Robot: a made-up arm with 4 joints. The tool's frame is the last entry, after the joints. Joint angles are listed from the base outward. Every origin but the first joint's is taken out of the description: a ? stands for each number. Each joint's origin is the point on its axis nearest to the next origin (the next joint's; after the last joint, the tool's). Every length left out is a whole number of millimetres.
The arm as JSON. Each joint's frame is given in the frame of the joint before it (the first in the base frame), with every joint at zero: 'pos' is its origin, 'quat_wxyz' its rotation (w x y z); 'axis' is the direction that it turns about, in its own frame. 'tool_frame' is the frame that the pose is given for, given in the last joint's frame.
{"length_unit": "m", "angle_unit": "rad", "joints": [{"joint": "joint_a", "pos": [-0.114, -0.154, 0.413], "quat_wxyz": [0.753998, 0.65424, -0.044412, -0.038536], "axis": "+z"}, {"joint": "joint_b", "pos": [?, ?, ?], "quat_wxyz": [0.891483, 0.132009, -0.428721, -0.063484], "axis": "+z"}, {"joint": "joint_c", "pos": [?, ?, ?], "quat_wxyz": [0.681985, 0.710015, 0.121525, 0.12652], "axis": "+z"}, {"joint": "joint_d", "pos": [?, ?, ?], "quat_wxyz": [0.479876, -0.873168, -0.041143, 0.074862], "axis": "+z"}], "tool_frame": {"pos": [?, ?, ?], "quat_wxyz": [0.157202, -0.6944, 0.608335, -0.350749]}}
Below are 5 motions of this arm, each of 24 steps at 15 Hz.
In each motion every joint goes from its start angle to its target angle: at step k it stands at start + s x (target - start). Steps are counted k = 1, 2, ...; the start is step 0. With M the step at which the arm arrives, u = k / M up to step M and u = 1 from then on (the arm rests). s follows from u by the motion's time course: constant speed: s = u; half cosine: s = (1 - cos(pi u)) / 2; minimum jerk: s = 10 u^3 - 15 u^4 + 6 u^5.
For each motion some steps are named. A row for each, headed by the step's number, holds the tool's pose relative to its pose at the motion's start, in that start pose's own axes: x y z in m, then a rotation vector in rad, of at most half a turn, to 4 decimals.
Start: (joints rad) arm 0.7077 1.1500 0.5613 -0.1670
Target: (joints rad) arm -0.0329 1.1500 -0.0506 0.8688
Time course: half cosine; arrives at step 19
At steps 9, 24:
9: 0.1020 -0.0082 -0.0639 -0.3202 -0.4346 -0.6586
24: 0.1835 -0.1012 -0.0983 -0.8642 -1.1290 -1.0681

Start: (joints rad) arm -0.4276 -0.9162 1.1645 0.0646
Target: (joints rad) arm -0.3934 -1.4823 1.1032 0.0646
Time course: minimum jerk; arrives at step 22
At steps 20, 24:
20: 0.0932 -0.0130 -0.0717 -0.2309 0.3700 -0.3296
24: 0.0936 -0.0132 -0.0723 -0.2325 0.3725 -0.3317

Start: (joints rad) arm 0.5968 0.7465 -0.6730 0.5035
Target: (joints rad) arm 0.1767 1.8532 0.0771 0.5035
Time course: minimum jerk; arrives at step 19
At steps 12, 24:
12: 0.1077 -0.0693 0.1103 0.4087 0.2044 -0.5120
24: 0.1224 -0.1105 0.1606 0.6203 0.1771 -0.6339

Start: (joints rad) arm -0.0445 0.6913 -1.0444 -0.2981
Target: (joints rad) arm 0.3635 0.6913 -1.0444 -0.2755
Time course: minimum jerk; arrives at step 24
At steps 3, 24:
3: 0.0001 -0.0001 0.0009 0.0065 -0.0018 -0.0008
24: 0.0012 -0.0176 0.0568 0.4025 -0.1076 -0.0497

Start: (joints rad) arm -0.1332 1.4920 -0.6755 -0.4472
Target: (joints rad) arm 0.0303 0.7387 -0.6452 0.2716
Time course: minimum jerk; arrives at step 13
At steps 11, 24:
11: -0.0472 0.0868 -0.0880 -0.0882 -0.3555 0.0905
24: -0.0494 0.0885 -0.0907 -0.0875 -0.3670 0.0952

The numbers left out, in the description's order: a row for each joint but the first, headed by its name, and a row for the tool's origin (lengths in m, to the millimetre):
joint_b: -0.048 0.037 0.0
joint_c: 0.124 -0.173 0.0
joint_d: -0.065 -0.07 0.0
tool: -0.055 0.035 0.0

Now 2 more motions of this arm.
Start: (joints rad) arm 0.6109 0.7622 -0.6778 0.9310
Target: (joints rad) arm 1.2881 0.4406 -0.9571 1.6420
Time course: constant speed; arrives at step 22
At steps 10, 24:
10: 0.0161 0.0238 0.0291 0.2867 -0.2122 -0.2864
24: 0.0459 0.0358 0.0826 0.6261 -0.4523 -0.7124

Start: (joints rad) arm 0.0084 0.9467 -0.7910 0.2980
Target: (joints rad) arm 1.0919 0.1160 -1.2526 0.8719
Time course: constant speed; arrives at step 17
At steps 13, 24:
13: -0.0364 0.0501 0.0733 0.6058 -0.5312 -0.1911
24: -0.0427 0.0518 0.1142 0.8294 -0.7269 -0.3287

